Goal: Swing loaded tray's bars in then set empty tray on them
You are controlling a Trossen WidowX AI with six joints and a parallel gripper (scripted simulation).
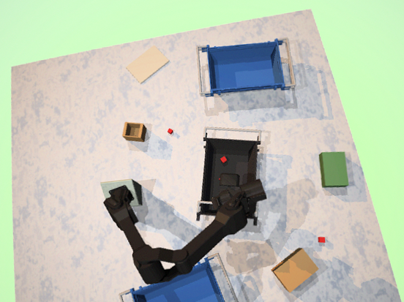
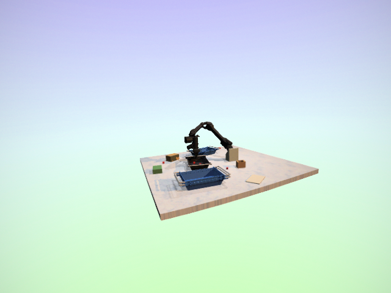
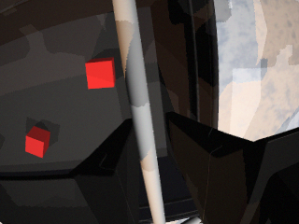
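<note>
The blue tray is 24 cm behind my gripper tip, 25 cm to the right of it and 1 cm below it. The rest, counted from my gripper tip: green block: 40 cm ahead, 1 cm to the left, 4 cm below; then brown box: 24 cm behind, 37 cm to the left, 4 cm below; then orange block: 14 cm ahead, 26 cm to the right, 3 cm below.
</note>
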